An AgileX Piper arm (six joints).
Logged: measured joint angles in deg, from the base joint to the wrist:
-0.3 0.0 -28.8 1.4 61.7 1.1
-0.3 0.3 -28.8 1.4 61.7 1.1
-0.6 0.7 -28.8 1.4 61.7 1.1
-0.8 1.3 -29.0 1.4 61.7 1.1
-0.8 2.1 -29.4 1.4 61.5 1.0
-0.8 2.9 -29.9 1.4 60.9 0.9
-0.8 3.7 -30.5 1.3 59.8 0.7
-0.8 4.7 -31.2 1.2 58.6 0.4
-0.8 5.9 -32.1 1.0 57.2 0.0
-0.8 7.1 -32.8 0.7 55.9 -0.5
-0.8 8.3 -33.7 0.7 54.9 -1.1
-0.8 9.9 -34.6 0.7 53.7 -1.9
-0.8 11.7 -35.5 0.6 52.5 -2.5
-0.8 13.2 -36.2 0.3 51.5 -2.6
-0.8 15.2 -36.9 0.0 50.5 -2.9
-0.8 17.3 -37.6 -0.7 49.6 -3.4
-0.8 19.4 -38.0 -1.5 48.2 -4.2
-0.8 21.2 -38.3 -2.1 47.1 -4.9
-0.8 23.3 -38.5 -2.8 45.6 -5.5
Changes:
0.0 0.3 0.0 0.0 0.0 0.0
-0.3 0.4 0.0 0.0 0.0 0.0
-0.2 0.6 -0.2 0.0 0.0 0.0
0.0 0.8 -0.4 0.0 -0.2 -0.1
0.0 0.8 -0.5 0.0 -0.6 -0.1
0.0 0.8 -0.6 -0.1 -1.1 -0.2
0.0 1.0 -0.7 -0.1 -1.2 -0.3
0.0 1.2 -0.9 -0.2 -1.4 -0.4
0.0 1.2 -0.7 -0.3 -1.3 -0.5
0.0 1.2 -0.9 0.0 -1.0 -0.6
0.0 1.6 -0.9 0.0 -1.2 -0.8
0.0 1.8 -0.9 -0.1 -1.2 -0.6
0.0 1.5 -0.7 -0.3 -1.0 -0.1
0.0 2.0 -0.7 -0.3 -1.0 -0.3
0.0 2.1 -0.7 -0.7 -0.9 -0.5
0.0 2.1 -0.4 -0.8 -1.4 -0.8
0.0 1.8 -0.3 -0.6 -1.1 -0.7
0.0 2.1 -0.2 -0.7 -1.5 -0.6

